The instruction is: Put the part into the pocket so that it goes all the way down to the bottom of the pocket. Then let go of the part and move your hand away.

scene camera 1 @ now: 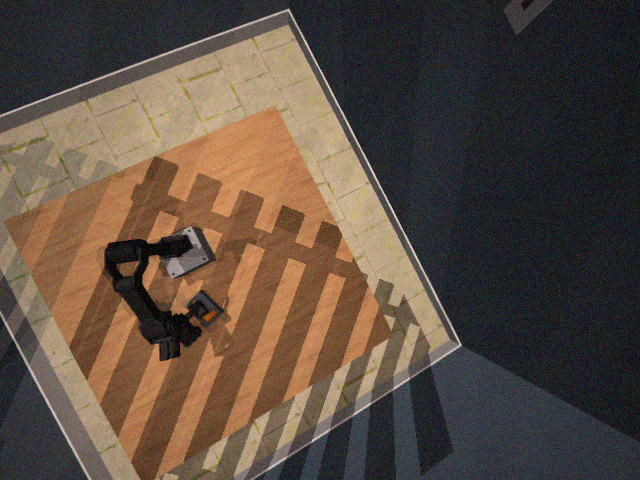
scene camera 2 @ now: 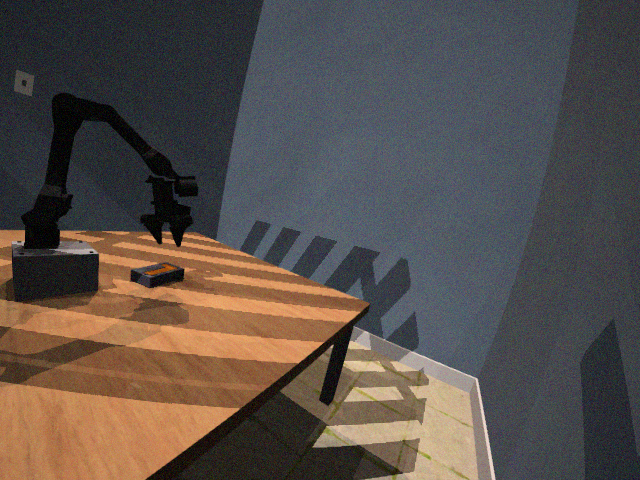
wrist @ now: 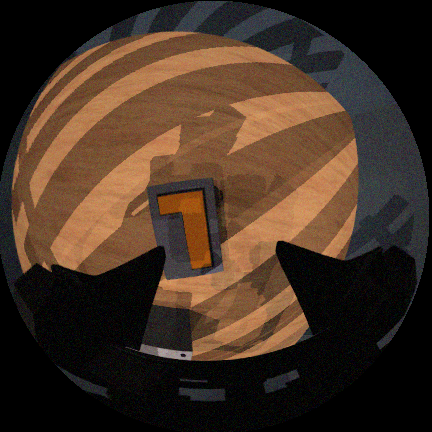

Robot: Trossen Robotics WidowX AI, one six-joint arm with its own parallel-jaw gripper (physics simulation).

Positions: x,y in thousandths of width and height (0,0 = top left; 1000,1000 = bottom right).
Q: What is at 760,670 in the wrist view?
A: The gripper.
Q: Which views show the gripper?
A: Scene camera 1, scene camera 2 and the wrist view: all of them.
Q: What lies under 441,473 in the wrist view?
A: An orange L-shaped part.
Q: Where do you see a dark grey pocket block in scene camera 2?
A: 215,574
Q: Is the gripper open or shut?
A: Open.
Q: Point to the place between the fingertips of the gripper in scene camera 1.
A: At 298,670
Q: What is the gripper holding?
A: Nothing.
